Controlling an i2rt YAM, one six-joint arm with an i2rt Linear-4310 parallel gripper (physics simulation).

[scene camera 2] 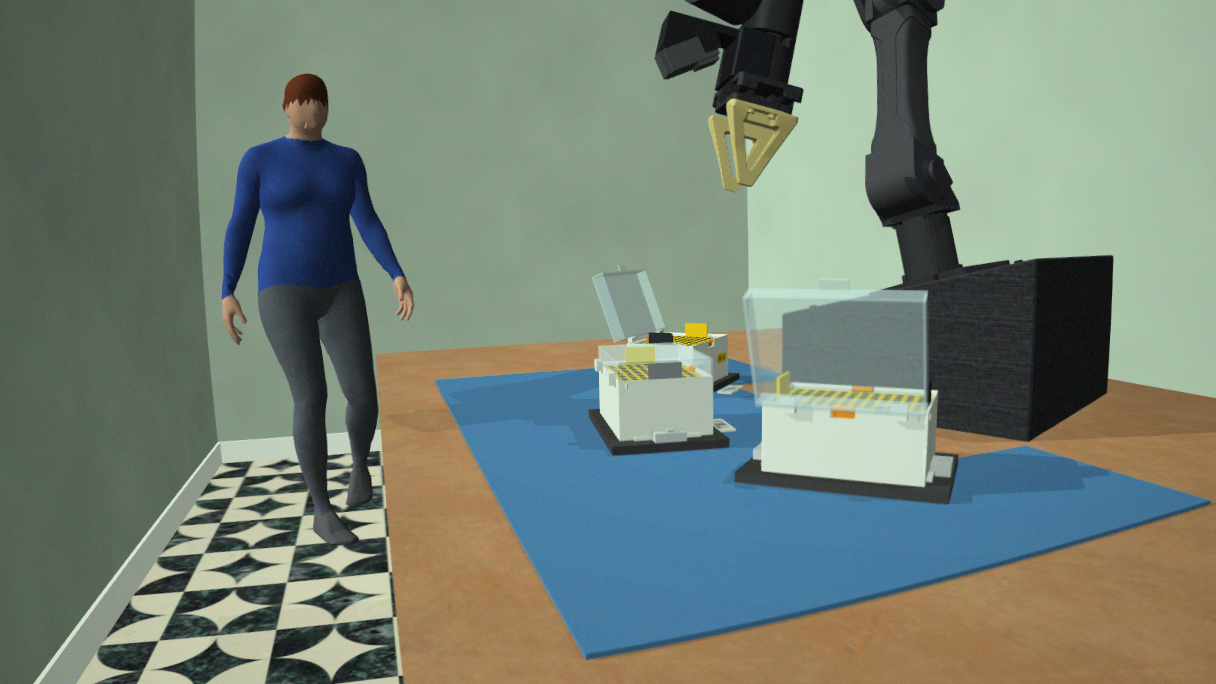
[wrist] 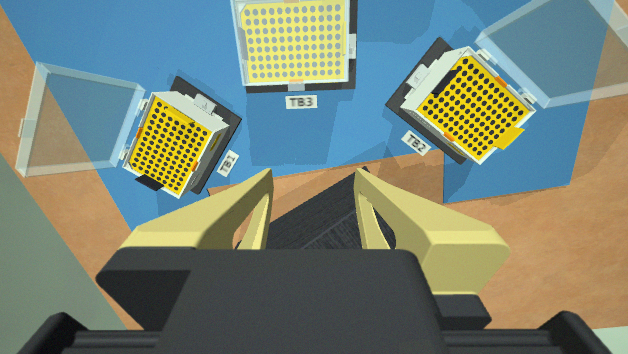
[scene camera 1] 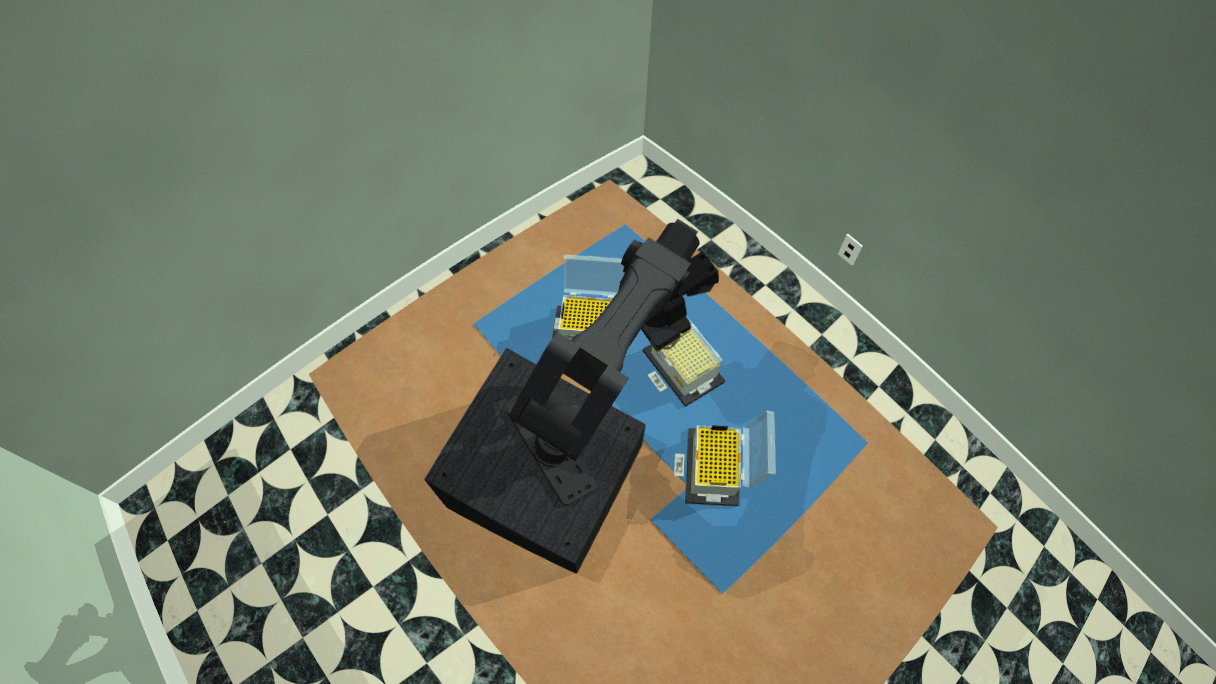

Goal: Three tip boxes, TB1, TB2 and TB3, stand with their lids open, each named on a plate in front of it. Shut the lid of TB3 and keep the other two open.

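Places are measured from the arm's base along level axes (x ahead, y left, z up), in metres.
Pixels of known places: gripper, between the fingertips: (scene camera 2: 737, 188) (wrist: 313, 177) (scene camera 1: 663, 336); arm's base, origin of its link: (scene camera 2: 935, 286) (scene camera 1: 551, 449).
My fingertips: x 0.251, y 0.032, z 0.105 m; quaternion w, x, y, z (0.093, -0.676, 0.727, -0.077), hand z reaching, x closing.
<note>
Ahead of a thing's pixels: the offset from my fingertips to its top centre. "pt": to the spot under its first point. Level surfaces: height alone.
TB3 @(dx +0.084, dy +0.021, dz -0.154 m) (scene camera 1: 690, 359) (scene camera 2: 654, 412) (wrist: 295, 45) is the middle box. Its clear lid lies down flat over the yellow rack. TB1 @(dx -0.018, dy +0.205, dz -0.157 m) (scene camera 1: 583, 314) (scene camera 2: 841, 450) (wrist: 170, 145) has its clear lid @(pt dx +0.024, dy +0.266, dz -0.129 m) (scene camera 1: 590, 273) (scene camera 2: 837, 340) (wrist: 80, 120) standing open. TB2 @(dx +0.008, dy -0.193, dz -0.157 m) (scene camera 1: 718, 455) (scene camera 2: 721, 349) (wrist: 465, 105) has its clear lid (scene camera 1: 759, 449) (scene camera 2: 627, 303) (wrist: 555, 55) standing open. My gripper (scene camera 2: 736, 188) (wrist: 313, 177) is partly open and empty, high above the boxes. The arm hides its fingers in scene camera 1.
The boxes stand on a blue mat @(dz -0.232 m) (scene camera 1: 807, 425) (scene camera 2: 595, 552) on a brown table @(dz -0.235 m) (scene camera 1: 892, 510). The black arm base (scene camera 1: 527, 510) (scene camera 2: 1062, 340) stands beside the mat. A person (scene camera 2: 310, 221) in a blue top is beyond the table's edge.
</note>
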